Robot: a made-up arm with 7 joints.
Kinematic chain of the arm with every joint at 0, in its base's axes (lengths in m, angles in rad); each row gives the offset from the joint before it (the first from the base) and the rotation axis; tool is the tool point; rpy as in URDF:
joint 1: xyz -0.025 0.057 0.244 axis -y
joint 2: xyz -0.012 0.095 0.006 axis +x
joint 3: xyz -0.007 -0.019 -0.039 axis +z
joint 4: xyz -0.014 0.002 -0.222 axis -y
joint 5: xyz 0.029 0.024 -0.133 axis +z
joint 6: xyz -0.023 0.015 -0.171 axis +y
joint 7: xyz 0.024 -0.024 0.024 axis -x
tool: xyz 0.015 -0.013 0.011 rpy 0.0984 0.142 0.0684
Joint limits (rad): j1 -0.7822..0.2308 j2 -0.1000..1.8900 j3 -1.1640..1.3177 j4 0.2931..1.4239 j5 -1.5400..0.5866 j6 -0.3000..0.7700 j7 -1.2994..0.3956
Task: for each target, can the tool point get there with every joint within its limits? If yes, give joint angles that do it. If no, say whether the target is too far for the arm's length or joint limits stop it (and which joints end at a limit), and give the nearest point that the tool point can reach.
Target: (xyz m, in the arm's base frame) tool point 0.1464 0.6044 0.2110
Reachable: yes | joints -0.3433 1.7060 -0.1087 0.6817 -0.0607 -0.1080 -0.8125
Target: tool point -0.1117 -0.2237 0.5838
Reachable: no: joint limits stop it (at a limit: joint 1, joint 2, joint 3, joint 4, joint 5, joint 6) | nearest point -0.0746 0.2942 0.5843 | short by 0.519 m
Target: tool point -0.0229 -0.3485 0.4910
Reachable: no: joint limits stop it (at a limit: joint 1, joint 2, joint 3, joint 4, joint 6) | nearest point 0.1332 -0.1600 0.0683 | short by 0.488 m
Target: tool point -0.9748 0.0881 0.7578
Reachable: no: too far | nearest point -0.0780 0.2946 0.5830 | short by 0.937 m
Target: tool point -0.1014 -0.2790 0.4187
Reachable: no: joint limits stop it (at a limit: joint 1, joint 2, joint 3, joint 4) | nearest point -0.1098 -0.1599 0.0233 | short by 0.413 m
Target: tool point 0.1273 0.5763 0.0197
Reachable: yes | joints -0.0087 1.1845 -0.1700 0.5846 -0.2917 0.0727 -0.9511
